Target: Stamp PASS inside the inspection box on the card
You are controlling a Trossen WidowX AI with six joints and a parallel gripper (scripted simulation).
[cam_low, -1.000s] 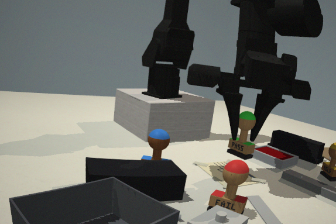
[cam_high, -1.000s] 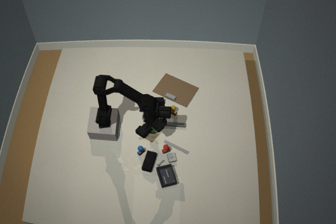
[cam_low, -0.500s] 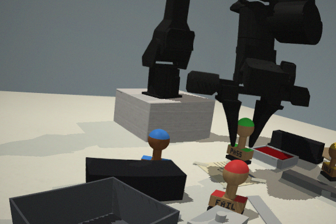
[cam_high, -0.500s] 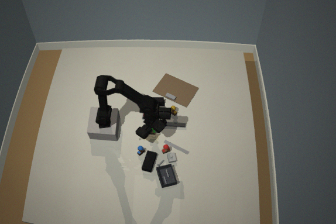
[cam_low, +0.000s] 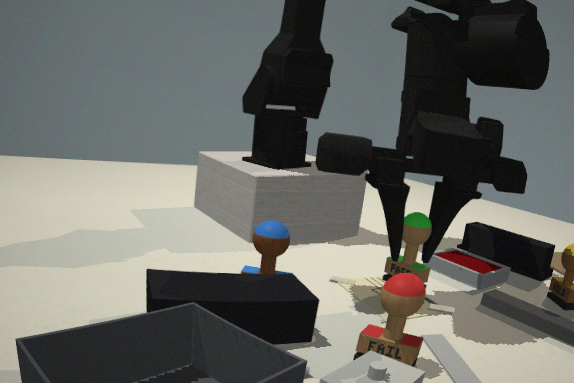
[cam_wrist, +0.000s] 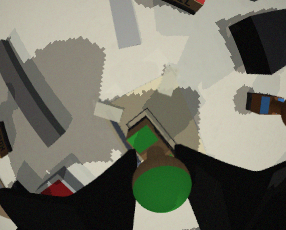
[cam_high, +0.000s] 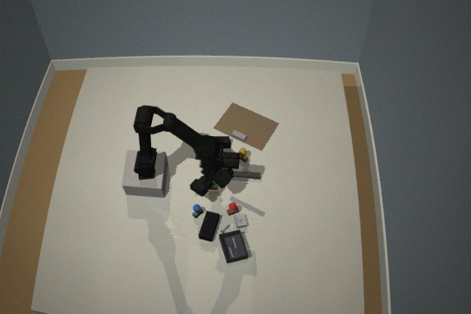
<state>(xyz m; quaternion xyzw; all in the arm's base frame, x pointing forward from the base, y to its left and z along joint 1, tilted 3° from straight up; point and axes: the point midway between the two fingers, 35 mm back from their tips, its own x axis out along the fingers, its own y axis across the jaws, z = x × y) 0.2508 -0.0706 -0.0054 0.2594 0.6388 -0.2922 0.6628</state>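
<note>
My gripper tip is now 1 cm past the cream inspection card and 4 cm above it. Also, from my gripper tip: pass stamp (right at my gripper tip); then blue stamp (7 cm behind, 10 cm to the right, 2 cm below); then red fail stamp (6 cm ahead, 11 cm to the right, 2 cm below).
</note>
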